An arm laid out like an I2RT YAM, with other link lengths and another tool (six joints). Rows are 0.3 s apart.
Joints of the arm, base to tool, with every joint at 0 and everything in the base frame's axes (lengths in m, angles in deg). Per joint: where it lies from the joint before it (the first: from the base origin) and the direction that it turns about. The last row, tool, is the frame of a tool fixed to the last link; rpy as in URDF.
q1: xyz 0 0 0.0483 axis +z
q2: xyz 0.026 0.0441 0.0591 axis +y
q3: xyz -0.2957 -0.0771 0 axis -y
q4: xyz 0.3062 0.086 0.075 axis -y
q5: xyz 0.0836 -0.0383 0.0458 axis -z
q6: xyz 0.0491 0 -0.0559 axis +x
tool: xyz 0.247 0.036 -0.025 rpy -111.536 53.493 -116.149
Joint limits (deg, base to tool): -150..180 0..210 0..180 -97..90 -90..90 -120..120
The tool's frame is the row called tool.
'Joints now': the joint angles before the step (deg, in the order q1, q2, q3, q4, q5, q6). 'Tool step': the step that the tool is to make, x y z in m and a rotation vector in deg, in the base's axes. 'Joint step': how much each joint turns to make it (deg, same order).
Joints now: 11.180, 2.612, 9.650, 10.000, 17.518, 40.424
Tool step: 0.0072, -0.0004, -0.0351, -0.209, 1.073, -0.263
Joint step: -0.247, -2.405, -5.434, 1.937, 0.016, -0.004
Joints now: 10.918, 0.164, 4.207, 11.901, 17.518, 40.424
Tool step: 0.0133, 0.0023, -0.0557, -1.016, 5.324, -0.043
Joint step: -0.015, -0.013, -3.906, -1.528, 0.029, 0.004
